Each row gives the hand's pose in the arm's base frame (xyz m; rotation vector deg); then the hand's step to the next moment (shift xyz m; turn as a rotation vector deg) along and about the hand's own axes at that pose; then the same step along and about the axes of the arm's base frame.
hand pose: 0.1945 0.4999 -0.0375 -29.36 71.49 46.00
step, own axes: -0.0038 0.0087 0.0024 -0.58 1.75 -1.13
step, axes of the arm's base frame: -0.0056 0.0063 0.0050 -2.12 0.13 0.40
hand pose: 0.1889 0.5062 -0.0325 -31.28 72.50 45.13
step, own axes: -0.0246 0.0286 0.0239 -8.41 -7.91 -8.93
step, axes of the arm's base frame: -0.0098 0.0305 0.0311 -0.31 -13.47 5.61
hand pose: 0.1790 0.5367 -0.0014 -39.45 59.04 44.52
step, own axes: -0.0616 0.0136 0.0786 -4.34 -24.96 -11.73
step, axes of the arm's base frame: 0.0075 0.0562 0.0833 13.64 -24.16 3.14
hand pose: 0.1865 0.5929 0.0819 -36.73 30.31 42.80
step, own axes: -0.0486 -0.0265 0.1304 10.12 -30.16 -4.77
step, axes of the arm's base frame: 0.0171 0.0537 0.1300 28.03 -15.78 0.41
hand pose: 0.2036 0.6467 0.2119 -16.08 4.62 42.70
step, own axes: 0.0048 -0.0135 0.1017 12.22 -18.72 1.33
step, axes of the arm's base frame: 0.0100 0.0222 0.0998 21.64 -4.69 3.36
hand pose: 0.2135 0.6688 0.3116 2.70 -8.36 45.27
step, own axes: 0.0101 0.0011 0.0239 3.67 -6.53 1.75
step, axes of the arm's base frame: 0.0035 0.0056 0.0251 6.99 -2.18 2.36
